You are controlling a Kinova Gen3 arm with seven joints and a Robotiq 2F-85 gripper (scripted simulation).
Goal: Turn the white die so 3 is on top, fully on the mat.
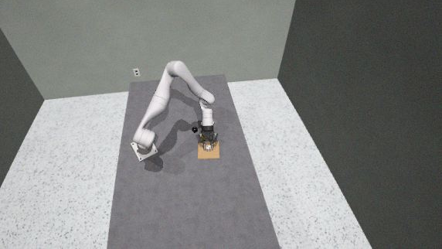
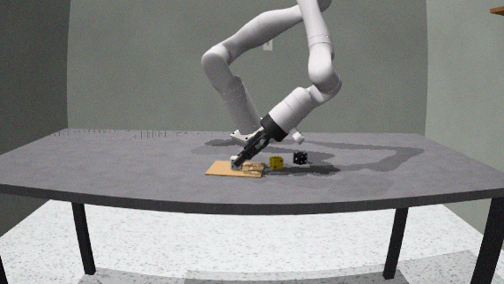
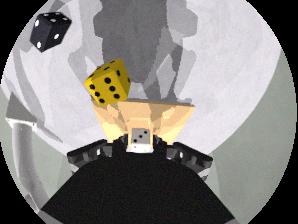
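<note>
Right now the white die is 1 cm to the right of my hand and 1 cm below it. From my hand the other things lie so: tan mat: 3 cm below, 1 cm to the right; yellow die: 10 cm to the left, 2 cm behind, 1 cm below; black die: 17 cm to the left, 7 cm behind, 1 cm below.
</note>
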